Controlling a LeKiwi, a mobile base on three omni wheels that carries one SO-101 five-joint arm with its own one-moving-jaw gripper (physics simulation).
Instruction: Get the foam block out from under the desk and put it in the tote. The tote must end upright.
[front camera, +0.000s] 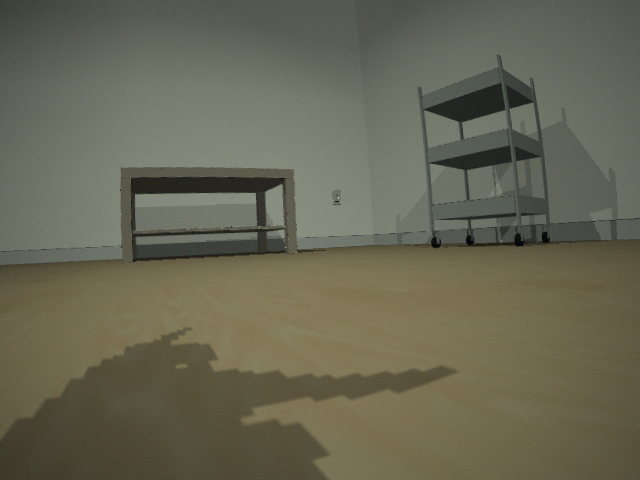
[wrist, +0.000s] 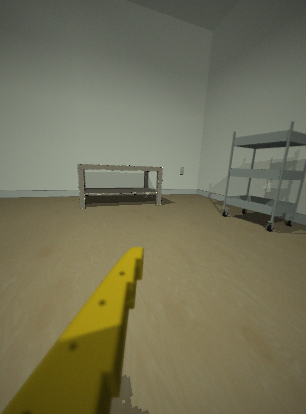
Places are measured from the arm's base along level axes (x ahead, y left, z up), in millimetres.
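Where they show: end effector, tool point: (wrist: 143, 259).
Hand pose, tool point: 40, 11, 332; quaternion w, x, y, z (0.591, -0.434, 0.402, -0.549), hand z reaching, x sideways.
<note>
After its pixels a point has its place, as x, y, z.
My gripper (wrist: 137, 256) is fully open: one yellow notched jaw shows in the lower left of the wrist view, pointing forward over the floor, and the moving jaw is out of the picture. Nothing touches the visible jaw. The foam block and the tote do not show in either view. A low grey-brown table (front camera: 206, 172) @(1797, 460, 334) (wrist: 120, 167) @(1793, 468, 341) with a lower shelf stands far ahead, left of centre, near the back wall. I cannot tell whether it is the desk of the task. No block shows under it.
A grey three-tier cart (front camera: 465, 88) @(1421, -732, 598) (wrist: 255, 173) @(1427, -728, 341) on black casters stands at the right near the side wall. A small wall outlet (front camera: 336, 196) @(2942, -292, 316) (wrist: 182, 171) @(2942, -300, 298) is right of the table. The arm's shadow falls on the wooden floor (front camera: 465, 310) @(302, -124, -89) (wrist: 210, 300) @(505, -183, -89) in front.
</note>
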